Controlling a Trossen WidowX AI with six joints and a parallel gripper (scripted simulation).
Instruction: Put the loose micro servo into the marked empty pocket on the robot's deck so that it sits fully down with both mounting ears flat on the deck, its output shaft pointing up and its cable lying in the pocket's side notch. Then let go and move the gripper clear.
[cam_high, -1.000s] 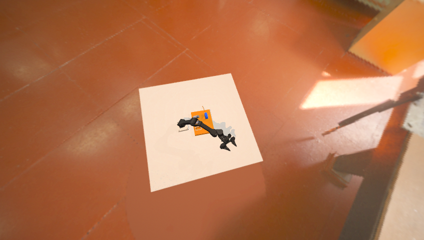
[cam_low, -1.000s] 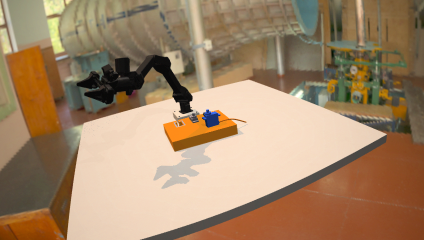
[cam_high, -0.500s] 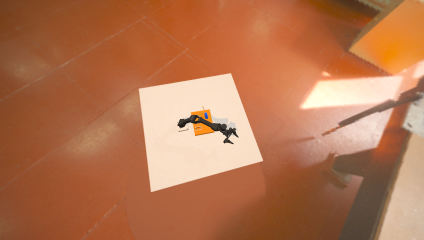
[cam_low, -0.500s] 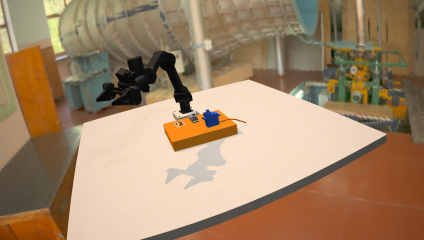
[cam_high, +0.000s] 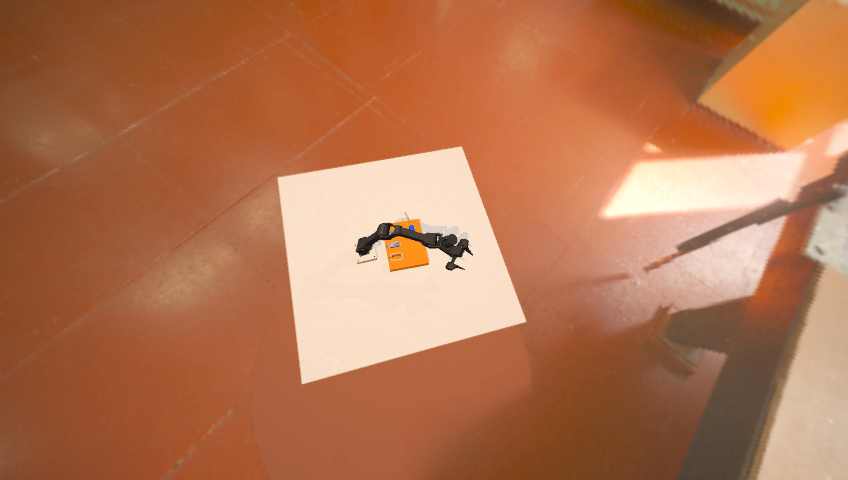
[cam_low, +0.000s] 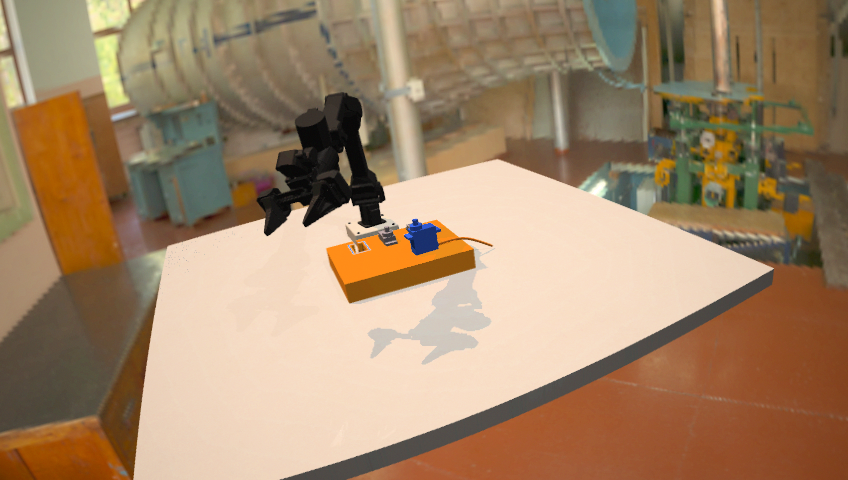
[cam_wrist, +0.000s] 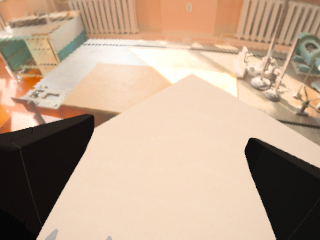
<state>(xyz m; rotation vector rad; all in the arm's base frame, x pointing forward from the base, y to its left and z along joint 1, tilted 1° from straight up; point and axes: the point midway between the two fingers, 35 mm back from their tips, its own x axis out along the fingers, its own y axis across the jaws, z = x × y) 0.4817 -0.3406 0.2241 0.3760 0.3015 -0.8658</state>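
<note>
My gripper tip is now 21 cm past the orange deck, 30 cm to the right of it and 23 cm above it.
</note>
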